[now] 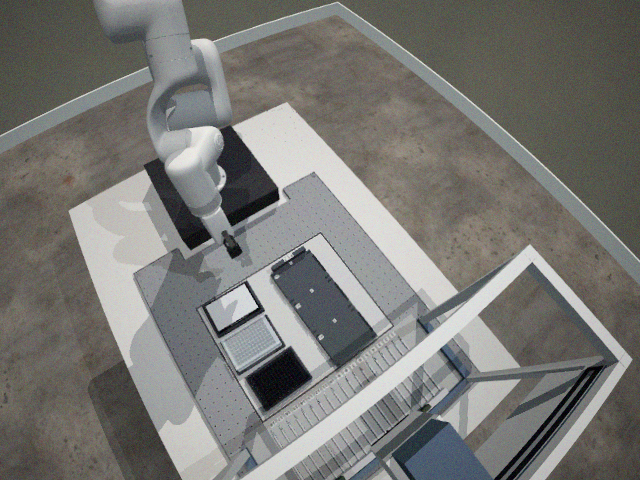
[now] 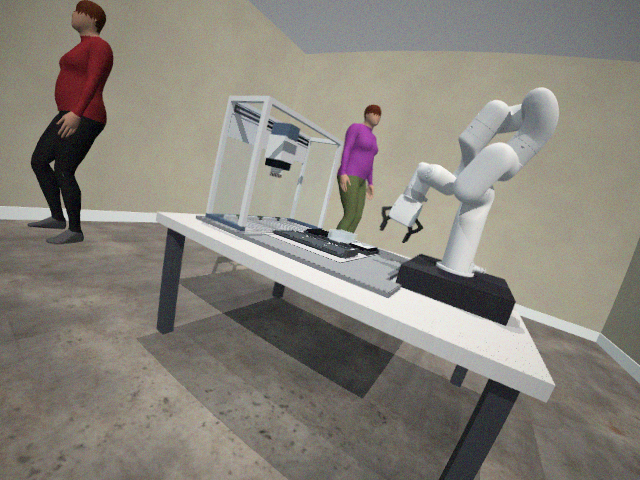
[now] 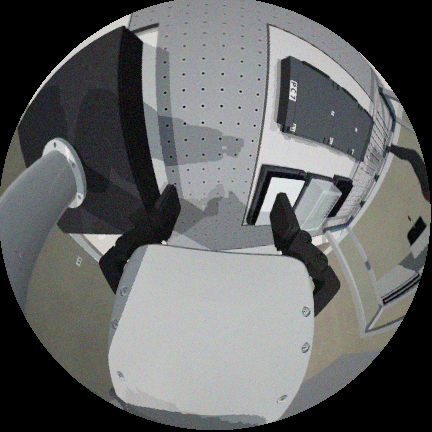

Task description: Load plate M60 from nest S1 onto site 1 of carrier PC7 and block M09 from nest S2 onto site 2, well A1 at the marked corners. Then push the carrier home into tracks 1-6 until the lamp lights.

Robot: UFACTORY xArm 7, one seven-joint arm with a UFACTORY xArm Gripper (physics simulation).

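Places are measured from the arm's base along level axes (x ahead, y left, z up), in centimetres.
Where they show: gripper, between the fingertips: (image 1: pixel 228 243) (image 2: pixel 392 236) (image 3: pixel 225 199); arm's base, origin of its link: (image 2: pixel 454 270) (image 3: pixel 62 173).
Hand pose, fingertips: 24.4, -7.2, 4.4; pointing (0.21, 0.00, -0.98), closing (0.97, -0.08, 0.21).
Things, the pixels of their top centre, and the offset from my fingertips, as dx, dy, dz. "*": a spot on its surface instead. Level surfaces: height alone.
- white-topped plate, centre of its top: (image 3: pixel 278 204) (image 1: pixel 231 307) (image 2: pixel 364 245) +11.7, -9.4, -7.8
- clear gridded block, centre of its top: (image 3: pixel 319 213) (image 1: pixel 250 341) (image 2: pixel 344 231) +22.7, -11.2, -5.1
- black gridded plate, centre of its top: (image 1: pixel 278 377) (image 3: pixel 337 201) (image 2: pixel 321 231) +33.6, -11.5, -7.8
- dark grey carrier PC7, centre of its top: (image 3: pixel 351 123) (image 1: pixel 322 302) (image 2: pixel 316 236) +26.5, +9.5, -7.5
- track deck, height of its surface: dz -10.4
- blue head, a spot on its surface: (image 1: pixel 442 452) * +55.8, -1.5, +35.5
My gripper (image 1: pixel 234 251) (image 2: pixel 394 234) (image 3: pixel 225 199) is open and empty, raised above the perforated board near the arm's base, apart from the labware. A white-topped plate (image 1: pixel 232 307) (image 2: pixel 364 246) (image 3: pixel 289 185) sits in the dark nest nearest the arm. Beside it stands a clear gridded block (image 1: pixel 252 343) (image 2: pixel 341 236) (image 3: pixel 320 202), then a black gridded plate (image 1: pixel 279 378) (image 2: pixel 316 231) (image 3: pixel 343 192). Labels M60, M09, S1 and S2 cannot be read. The dark grey carrier PC7 (image 1: pixel 323 310) (image 2: pixel 315 242) (image 3: pixel 325 107) lies alongside the row, its sites bare, small white corner marks showing.
The track deck (image 1: pixel 330 400) lies beyond the carrier, under a white frame (image 1: pixel 387 365) (image 2: pixel 255 165) with a blue head (image 1: pixel 442 452) (image 2: pixel 284 131). The arm stands on a black block (image 1: pixel 253 180) (image 2: pixel 454 289) (image 3: pixel 90 115). Two people (image 2: pixel 85 77) (image 2: pixel 360 149) stand behind the table.
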